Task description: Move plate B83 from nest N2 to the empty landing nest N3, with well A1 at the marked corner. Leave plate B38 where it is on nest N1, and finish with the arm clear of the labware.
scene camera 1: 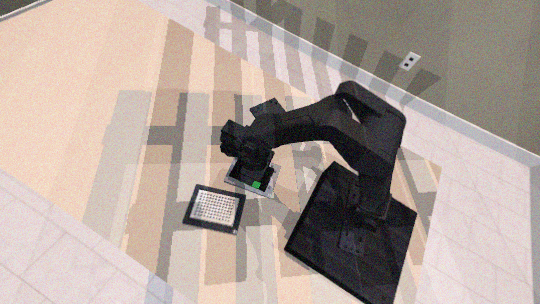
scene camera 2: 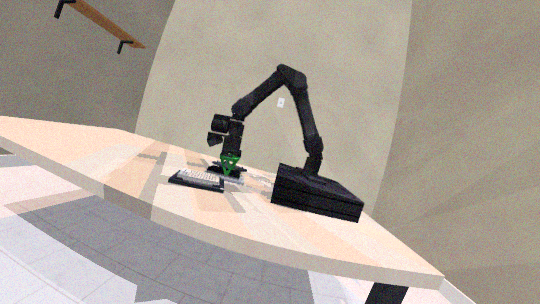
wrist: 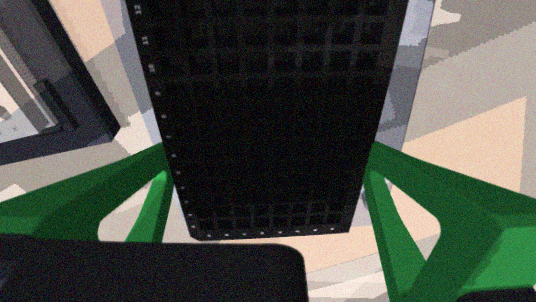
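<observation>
My gripper (scene camera 1: pixel 251 173) (scene camera 2: pixel 226 166) (wrist: pixel 268 151) has green fingers and is shut on the long sides of a black well plate (scene camera 1: pixel 237 172) (scene camera 2: pixel 216 168) (wrist: pixel 270 123). The plate sits level, right over a light grey nest (scene camera 1: pixel 275 180) (scene camera 2: pixel 237 181) (wrist: pixel 409 48). I cannot tell whether it touches the nest. White row numbers run along the plate's left edge in the wrist view. A white well plate (scene camera 1: pixel 215 207) (scene camera 2: pixel 197 175) rests on a black nest (scene camera 1: pixel 190 219) (scene camera 2: pixel 188 182) (wrist: pixel 86 112), just left of the grey one.
The arm's black base block (scene camera 1: pixel 351 234) (scene camera 2: pixel 313 192) stands to the right of both nests. A flat black pad with corner dots (scene camera 1: pixel 266 107) lies behind the arm, partly hidden. The table's curved front edge (scene camera 2: pixel 226 230) is near. A wall shelf (scene camera 2: pixel 102 24) hangs high at left.
</observation>
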